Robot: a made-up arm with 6 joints.
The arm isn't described. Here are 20 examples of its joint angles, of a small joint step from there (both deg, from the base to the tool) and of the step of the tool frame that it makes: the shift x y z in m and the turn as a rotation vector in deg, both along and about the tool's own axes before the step.
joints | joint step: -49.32 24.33 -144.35 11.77 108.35 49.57 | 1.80 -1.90 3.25 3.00 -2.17 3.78
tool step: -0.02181 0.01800 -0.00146 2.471 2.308 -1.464
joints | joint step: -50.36 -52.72 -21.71 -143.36 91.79 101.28 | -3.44 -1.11 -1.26 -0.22 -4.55 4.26
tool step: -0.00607 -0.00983 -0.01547 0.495 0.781 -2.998
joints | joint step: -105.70 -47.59 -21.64 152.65 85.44 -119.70 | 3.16 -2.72 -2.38 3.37 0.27 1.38
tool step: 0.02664 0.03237 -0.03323 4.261 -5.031 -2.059
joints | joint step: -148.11 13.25 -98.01 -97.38 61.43 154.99 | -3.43 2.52 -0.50 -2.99 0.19 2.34
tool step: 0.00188 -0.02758 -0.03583 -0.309 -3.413 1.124
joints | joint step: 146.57 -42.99 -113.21 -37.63 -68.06 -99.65 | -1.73 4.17 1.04 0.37 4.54 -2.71
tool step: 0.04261 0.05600 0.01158 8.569 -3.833 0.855
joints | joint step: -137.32 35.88 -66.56 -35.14 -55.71 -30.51 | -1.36 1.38 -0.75 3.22 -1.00 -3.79
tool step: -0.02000 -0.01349 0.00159 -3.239 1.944 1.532
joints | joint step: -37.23 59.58 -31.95 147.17 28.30 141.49 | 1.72 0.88 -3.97 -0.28 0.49 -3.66
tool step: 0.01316 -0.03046 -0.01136 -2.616 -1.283 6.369
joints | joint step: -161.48 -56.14 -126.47 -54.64 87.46 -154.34 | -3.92 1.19 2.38 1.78 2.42 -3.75
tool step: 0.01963 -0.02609 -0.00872 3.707 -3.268 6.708
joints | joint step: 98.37 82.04 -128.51 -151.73 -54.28 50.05 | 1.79 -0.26 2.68 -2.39 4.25 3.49
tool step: -0.00036 0.00476 -0.02329 0.580 3.186 -1.226
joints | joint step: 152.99 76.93 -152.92 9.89 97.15 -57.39 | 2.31 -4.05 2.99 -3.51 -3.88 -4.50
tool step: 0.01763 0.01003 0.02635 -6.127 1.336 6.493
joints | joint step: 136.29 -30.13 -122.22 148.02 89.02 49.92 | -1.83 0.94 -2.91 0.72 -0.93 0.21
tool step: -0.00638 0.00123 -0.00986 -0.803 -0.464 1.545
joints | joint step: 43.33 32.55 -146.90 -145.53 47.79 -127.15 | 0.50 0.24 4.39 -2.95 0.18 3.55
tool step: -0.00654 -0.04124 0.02231 -2.868 2.793 -0.115
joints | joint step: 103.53 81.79 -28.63 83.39 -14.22 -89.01 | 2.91 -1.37 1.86 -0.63 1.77 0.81
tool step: -0.00426 0.00010 0.00320 -0.495 0.190 1.668
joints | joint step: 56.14 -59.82 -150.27 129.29 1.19 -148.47 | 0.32 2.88 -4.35 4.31 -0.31 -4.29
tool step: -0.00586 0.00177 -0.00024 -0.862 -1.105 -0.272
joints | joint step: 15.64 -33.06 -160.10 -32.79 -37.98 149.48 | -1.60 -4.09 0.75 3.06 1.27 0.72
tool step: -0.02569 0.03814 -0.01367 2.647 0.541 -1.083
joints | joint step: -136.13 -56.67 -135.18 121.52 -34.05 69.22 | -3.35 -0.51 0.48 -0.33 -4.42 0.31
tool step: -0.00290 -0.00468 0.02243 4.227 0.403 2.797
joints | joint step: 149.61 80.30 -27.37 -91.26 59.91 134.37 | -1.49 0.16 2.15 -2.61 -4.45 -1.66
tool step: -0.02910 0.00206 0.01029 4.355 3.777 4.492
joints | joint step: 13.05 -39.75 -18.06 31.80 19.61 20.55 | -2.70 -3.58 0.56 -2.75 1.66 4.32
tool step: 0.01385 -0.00367 0.02138 -0.033 -2.312 -3.200
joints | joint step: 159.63 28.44 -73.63 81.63 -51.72 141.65 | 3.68 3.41 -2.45 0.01 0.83 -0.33
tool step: 0.03091 -0.03195 0.01044 -3.510 -1.719 2.406
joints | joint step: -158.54 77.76 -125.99 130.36 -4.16 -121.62 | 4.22 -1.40 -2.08 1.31 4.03 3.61
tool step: 0.03726 0.06838 0.00449 7.316 -4.834 -2.216
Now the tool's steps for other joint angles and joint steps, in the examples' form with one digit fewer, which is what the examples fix.
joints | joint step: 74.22 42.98 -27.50 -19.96 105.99 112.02 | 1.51 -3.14 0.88 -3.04 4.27 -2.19
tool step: 0.0217 -0.0136 -0.0026 -0.75 -4.48 -0.33
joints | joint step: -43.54 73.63 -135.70 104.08 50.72 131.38 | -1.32 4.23 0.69 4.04 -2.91 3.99
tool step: 0.0110 0.0700 0.0200 3.43 4.19 -10.40
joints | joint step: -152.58 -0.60 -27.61 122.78 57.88 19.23 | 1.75 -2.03 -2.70 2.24 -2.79 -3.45
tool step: -0.0378 0.0183 -0.0087 2.21 1.31 5.90
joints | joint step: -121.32 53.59 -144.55 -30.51 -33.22 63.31 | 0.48 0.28 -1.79 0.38 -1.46 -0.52
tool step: 0.0101 0.0160 0.0036 2.45 -1.82 0.39
